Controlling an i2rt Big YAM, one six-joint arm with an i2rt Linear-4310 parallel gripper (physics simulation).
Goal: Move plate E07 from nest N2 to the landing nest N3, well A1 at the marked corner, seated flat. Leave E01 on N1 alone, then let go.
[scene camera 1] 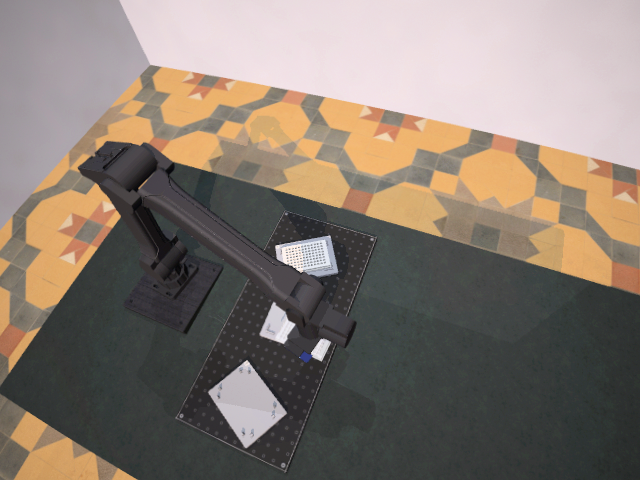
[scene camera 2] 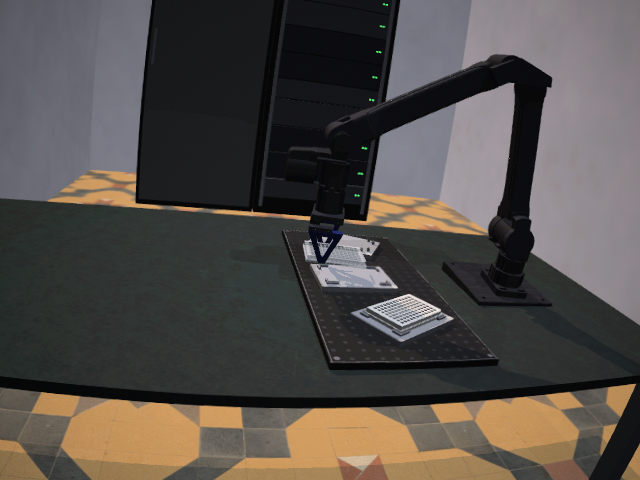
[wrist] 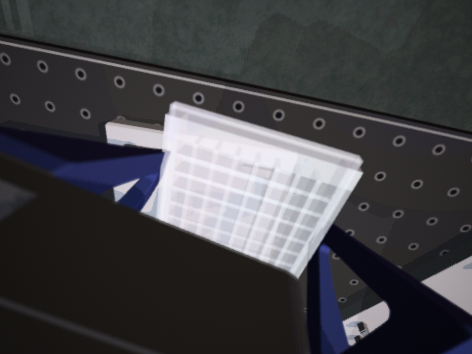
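My gripper (scene camera 1: 309,350) (scene camera 2: 328,252) (wrist: 244,195) is shut on plate E07 (scene camera 1: 321,350) (scene camera 2: 347,253) (wrist: 265,150), a clear-white well plate with a blue finger on each side. The plate hangs above the board, slightly raised, roughly level. Nest N2 (scene camera 1: 271,321) (scene camera 2: 356,279) (wrist: 134,134), a pale plate with small corner clips, shows bare beside and below it. Landing nest N3 (scene camera 1: 247,403) (wrist: 452,280) lies turned at the lower end of the board in scene camera 1; in scene camera 2 it is partly behind E07. The A1 markings are too small to read.
Plate E01 (scene camera 1: 306,255) (scene camera 2: 405,310) sits on nest N1 (scene camera 1: 332,253) (scene camera 2: 402,336) at the other end of the dark perforated board (scene camera 1: 206,413) (scene camera 2: 341,351) (wrist: 300,135). Upright clips stand on N3. The arm's base plate (scene camera 1: 155,310) (scene camera 2: 465,289) stands beside the board.
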